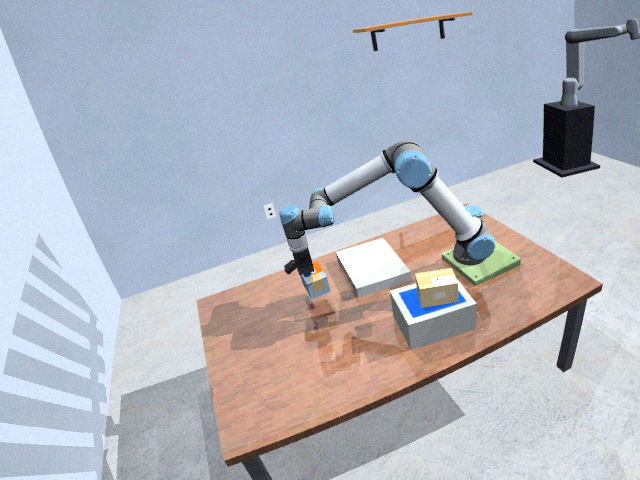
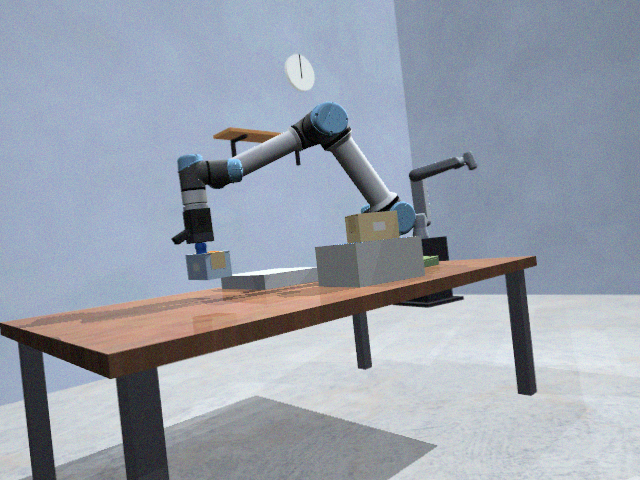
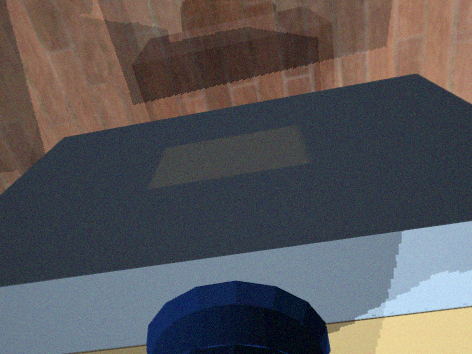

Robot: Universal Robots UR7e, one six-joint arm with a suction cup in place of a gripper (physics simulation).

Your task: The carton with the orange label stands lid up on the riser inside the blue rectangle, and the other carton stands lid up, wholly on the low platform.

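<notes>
My suction cup (image 1: 308, 273) (image 2: 201, 249) (image 3: 237, 322) is on the top of a blue-grey carton (image 1: 316, 286) (image 2: 196, 267) (image 3: 100, 210), which hangs a little above the table, left of the low platform. An orange label (image 1: 317, 267) shows on its upper face, and a tan patch on one side. The tan carton (image 1: 429, 295) (image 2: 367, 227) stands on the tall grey riser (image 1: 442, 328) (image 2: 387, 262), over part of the blue rectangle (image 1: 413, 304). A white label shows on its top. The white low platform (image 1: 368, 262) (image 2: 244, 282) carries no carton.
The wooden table (image 1: 279, 397) (image 2: 129, 335) bears the riser at its front right and the platform near its back edge. The arm's green base plate (image 1: 488, 271) lies behind the riser. A wall shelf (image 1: 413, 22) and a second arm on a black pedestal (image 1: 567, 135) are in the background.
</notes>
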